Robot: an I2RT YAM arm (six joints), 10 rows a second.
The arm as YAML. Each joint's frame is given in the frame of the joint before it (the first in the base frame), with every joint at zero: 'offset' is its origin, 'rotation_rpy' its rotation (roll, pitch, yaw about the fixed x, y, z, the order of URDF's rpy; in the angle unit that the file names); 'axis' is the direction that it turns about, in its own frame. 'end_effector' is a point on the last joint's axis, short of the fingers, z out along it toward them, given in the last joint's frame.
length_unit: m
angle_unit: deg
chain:
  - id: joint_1
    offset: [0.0, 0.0, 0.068]
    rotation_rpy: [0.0, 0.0, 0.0]
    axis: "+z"
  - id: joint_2
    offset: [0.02, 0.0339, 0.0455]
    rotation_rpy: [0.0, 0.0, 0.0]
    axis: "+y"
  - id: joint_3
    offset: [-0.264, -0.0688, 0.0]
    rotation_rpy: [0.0, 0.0, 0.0]
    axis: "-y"
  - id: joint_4
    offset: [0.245, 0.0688, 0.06]
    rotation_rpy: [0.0, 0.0, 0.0]
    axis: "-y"
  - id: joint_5
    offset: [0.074, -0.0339, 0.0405]
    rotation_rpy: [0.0, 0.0, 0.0]
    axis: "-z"
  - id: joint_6
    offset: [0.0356, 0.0, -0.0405]
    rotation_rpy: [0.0, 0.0, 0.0]
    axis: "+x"
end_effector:
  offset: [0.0, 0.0, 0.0]
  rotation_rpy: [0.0, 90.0, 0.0]
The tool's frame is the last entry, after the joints.
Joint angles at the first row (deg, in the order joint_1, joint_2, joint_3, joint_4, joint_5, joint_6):
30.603 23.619 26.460 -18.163 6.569 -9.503
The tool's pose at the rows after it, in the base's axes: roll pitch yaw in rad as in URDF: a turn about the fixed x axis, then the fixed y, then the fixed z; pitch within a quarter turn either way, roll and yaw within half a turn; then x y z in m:
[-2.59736 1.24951 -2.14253 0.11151 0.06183 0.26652]
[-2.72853 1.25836 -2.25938 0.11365 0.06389 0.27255]
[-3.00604 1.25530 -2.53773 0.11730 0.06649 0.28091]
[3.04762 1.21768 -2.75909 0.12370 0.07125 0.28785]
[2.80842 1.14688 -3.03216 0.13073 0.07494 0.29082]
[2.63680 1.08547 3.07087 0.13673 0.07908 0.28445]
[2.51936 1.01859 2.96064 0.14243 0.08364 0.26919]
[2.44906 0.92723 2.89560 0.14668 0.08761 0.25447]
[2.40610 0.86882 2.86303 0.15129 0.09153 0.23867]
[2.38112 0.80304 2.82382 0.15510 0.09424 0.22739]
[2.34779 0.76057 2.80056 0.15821 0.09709 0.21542]
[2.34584 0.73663 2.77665 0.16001 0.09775 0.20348]
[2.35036 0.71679 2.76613 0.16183 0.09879 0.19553]
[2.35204 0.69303 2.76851 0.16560 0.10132 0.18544]
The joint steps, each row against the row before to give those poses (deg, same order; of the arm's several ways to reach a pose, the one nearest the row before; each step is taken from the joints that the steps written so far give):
-0.019 1.195 1.163 -0.398 -0.915 1.318
0.009 1.652 1.742 -0.744 -1.072 2.144
-0.004 2.572 2.739 -1.710 -0.629 4.795
0.052 3.545 2.817 -1.487 -1.147 4.257
-0.050 3.303 2.189 -1.635 0.446 6.758
-0.003 1.951 -0.722 1.464 -0.835 5.622
-0.001 1.625 -2.798 3.312 -1.657 4.721
0.013 1.942 -2.084 1.748 -1.955 4.857
-0.007 2.084 -2.686 3.633 -1.690 3.027
-0.005 2.147 -1.408 1.927 -0.663 3.573
0.002 1.953 -2.062 3.639 -1.394 2.354
-0.006 1.553 -2.045 2.926 0.530 1.625
0.045 1.581 -1.075 1.883 0.291 1.092
-0.043 2.886 -1.128 3.182 -0.652 0.806

